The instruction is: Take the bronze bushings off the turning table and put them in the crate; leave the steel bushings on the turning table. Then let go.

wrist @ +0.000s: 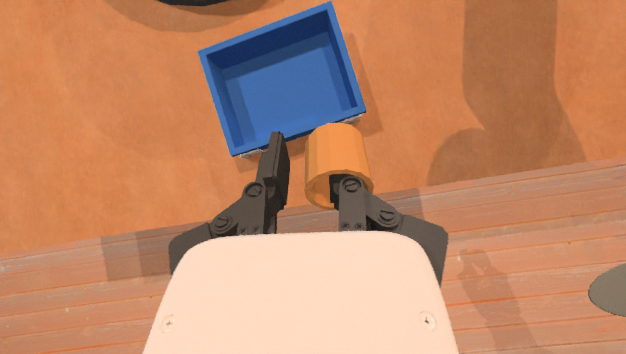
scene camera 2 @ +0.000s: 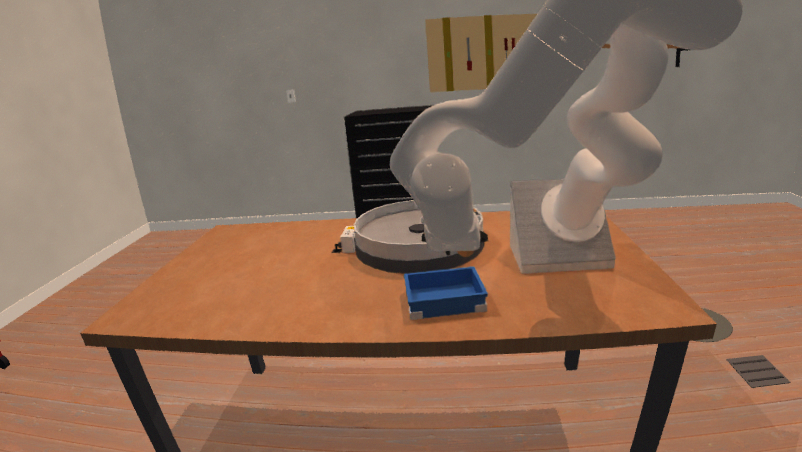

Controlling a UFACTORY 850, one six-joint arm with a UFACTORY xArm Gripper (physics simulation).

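Note:
The blue crate (scene camera 2: pixel 447 307) (wrist: pixel 215 97) stands on the table in front of the turning table (scene camera 2: pixel 387 249) (wrist: pixel 192 1); its visible inner floor is bare. My gripper (wrist: pixel 307 145) is partly open, high above the table's front part. A bronze bushing (wrist: pixel 338 150) is around its right finger in the wrist view, with the finger inside the bore; nothing is between the two fingers. The left finger is apart from the bushing. In the scene view the arm hides the fingers and the right part of the turning table. No steel bushing can be made out.
The arm's base stands on a grey slanted block (scene camera 2: pixel 533 235) at the right of the table (scene camera 2: pixel 252 291). A small white box (scene camera 2: pixel 348 240) adjoins the turning table's left side. A black drawer cabinet (scene camera 2: pixel 373 162) stands behind. The table's front edge runs below the crate in the wrist view.

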